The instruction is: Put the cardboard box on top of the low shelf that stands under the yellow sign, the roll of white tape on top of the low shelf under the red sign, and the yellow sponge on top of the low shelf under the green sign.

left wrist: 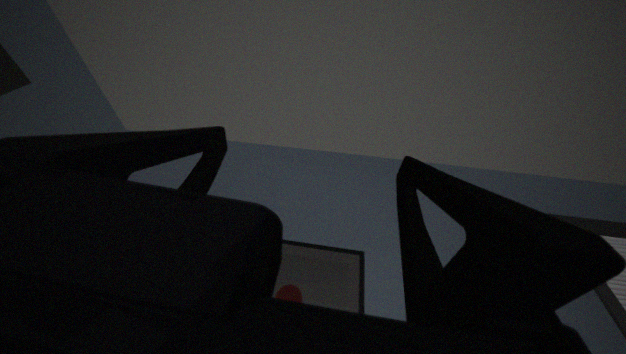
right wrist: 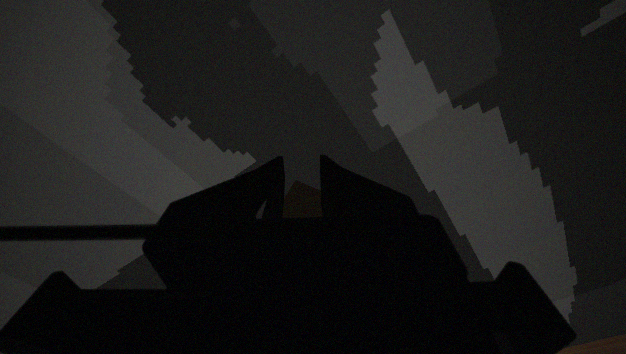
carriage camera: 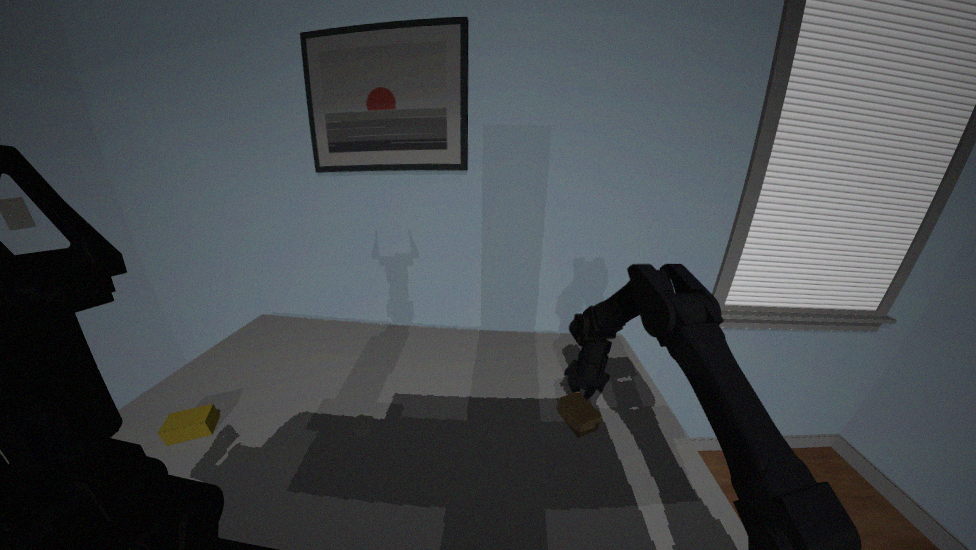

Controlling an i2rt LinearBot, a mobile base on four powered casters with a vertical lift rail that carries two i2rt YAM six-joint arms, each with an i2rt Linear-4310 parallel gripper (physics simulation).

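Places are measured from the left arm's base along level axes (x left, y back, z up), in metres.
Where they show: left gripper, fingertip midpoint: (left wrist: 312, 151); right gripper, fingertip midpoint: (right wrist: 302, 165).
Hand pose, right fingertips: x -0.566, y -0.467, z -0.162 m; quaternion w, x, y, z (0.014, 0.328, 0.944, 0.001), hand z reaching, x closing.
Things, the pixels of their top centre, and the offset from my right fingertips. "spot": a spot on its surface instead. Level surfaces: height alone.
- brown cardboard box at its top centre: (carriage camera: 580, 406) dz +0.045, dx +0.023, dy +0.060 m
- grey table at its surface level: dz -0.005 m
- yellow sponge at its top centre: (carriage camera: 186, 417) dz +0.040, dx +0.983, dy +0.174 m
- window with white blinds, surface spot: (carriage camera: 854, 170) spot: dz +0.669, dx -1.020, dy -0.311 m
- Wooden floor at its surface level: dz -0.725 m
The brown cardboard box (carriage camera: 579, 414) lies on the grey table (carriage camera: 423, 423) near its right edge. My right gripper (carriage camera: 585, 389) points down just above and behind the box, with its fingers shut and nothing between them. In the right wrist view the narrow gap between the fingers (right wrist: 302, 160) shows a bit of the brown box (right wrist: 302, 200) beyond them. The yellow sponge (carriage camera: 189, 423) lies at the table's left side. My left gripper (left wrist: 312, 151) (carriage camera: 40, 205) is open and empty, raised at the far left and pointing at the ceiling. The tape and the shelves are out of view.
A framed picture with a red disc (carriage camera: 383, 94) hangs on the blue wall behind the table. A window with white blinds (carriage camera: 854, 170) is at the right. Wooden floor (carriage camera: 854, 492) shows past the table's right edge.
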